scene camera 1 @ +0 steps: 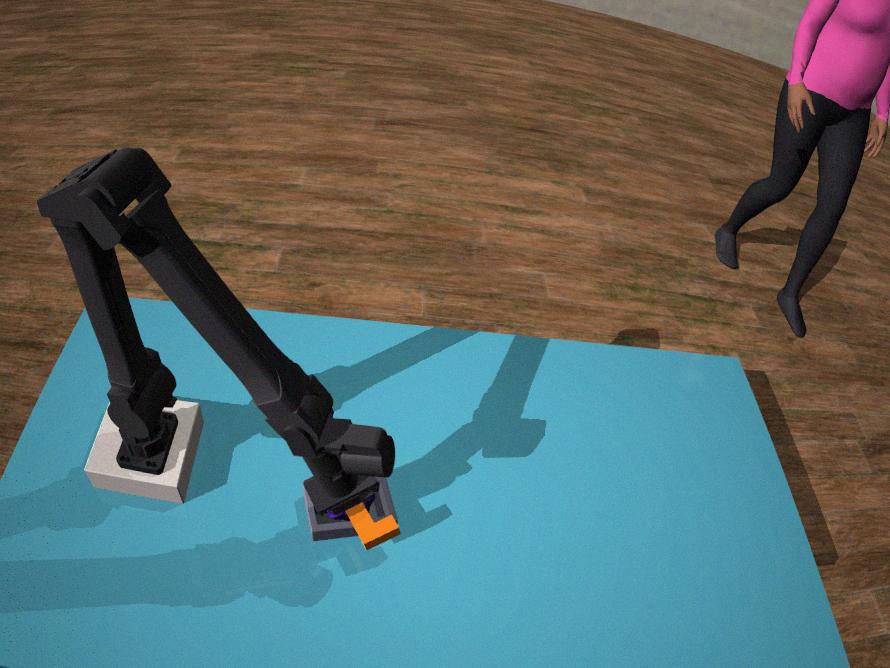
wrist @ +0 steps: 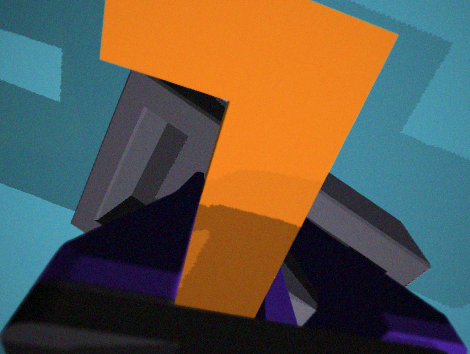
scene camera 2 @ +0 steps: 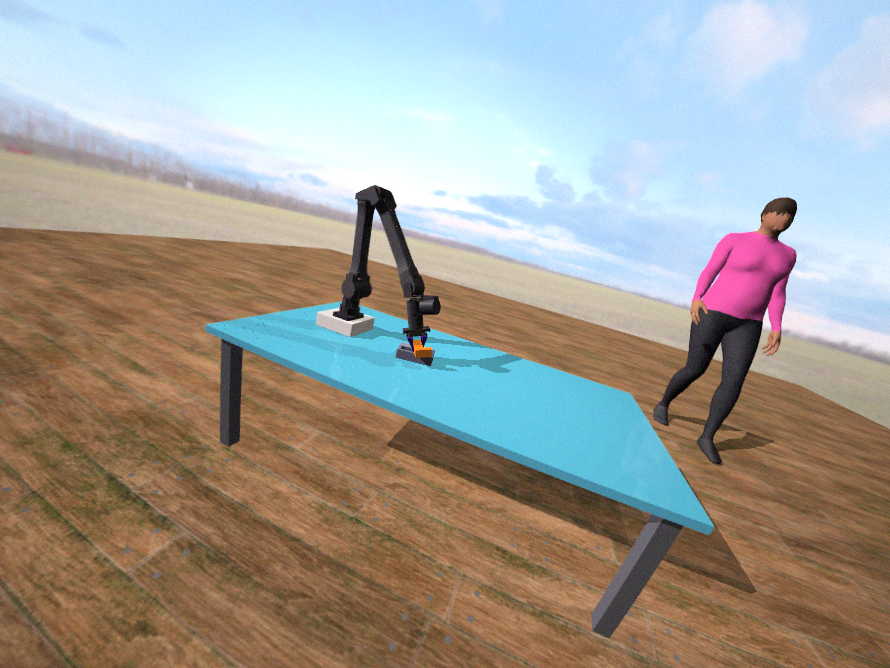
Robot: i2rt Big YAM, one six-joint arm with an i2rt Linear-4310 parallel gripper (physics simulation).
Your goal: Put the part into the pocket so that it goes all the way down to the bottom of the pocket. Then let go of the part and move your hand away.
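Where they show: gripper, fingertip midpoint: [scene camera 1: 357, 514] [wrist: 232, 192]; arm's base, link origin: [scene camera 1: 148, 442] [scene camera 2: 348, 316].
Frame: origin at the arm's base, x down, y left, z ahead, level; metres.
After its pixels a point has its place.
Note:
The part, an orange L-shaped block [scene camera 1: 375, 530] @[z 0.403, x -0.014, y -0.106 m] [scene camera 2: 422, 350] @[z 0.409, x -0.011, y -0.115 m] [wrist: 260, 125] @[z 0.391, x -0.013, y -0.095 m], is held between the purple fingers of my gripper [scene camera 1: 350, 509] @[z 0.374, x 0.029, y -0.057 m] [scene camera 2: 416, 343] @[z 0.374, x 0.029, y -0.057 m] [wrist: 232, 192] @[z 0.374, x 0.029, y -0.057 m], which is shut on it. The pocket is a recess in a grey block [scene camera 1: 334, 534] @[z 0.340, x 0.040, y -0.094 m] [scene camera 2: 406, 354] @[z 0.343, x 0.034, y -0.094 m] [wrist: 111, 142] @[z 0.425, x 0.021, y -0.033 m] on the table. My gripper is low over this block. The part lies across it, and its foot end sticks out past the wall on the side away from the arm base. Part of the recess shows left of the part in the wrist view. The fingers and part hide the rest; whether the part touches the rim is unclear.
The arm stands on a white base block [scene camera 1: 136, 485] @[z -0.005, x 0.020, y -0.077 m] [scene camera 2: 334, 323] @[z -0.010, x 0.023, y -0.077 m] at one end of the blue table [scene camera 1: 611, 503] @[z 0.828, x 0.057, y 0.015 m] [scene camera 2: 503, 409] @[z 0.747, x 0.057, y -0.189 m]. A person in a pink top [scene camera 1: 848, 57] [scene camera 2: 747, 273] stands on the wooden floor beyond the table's far edge.

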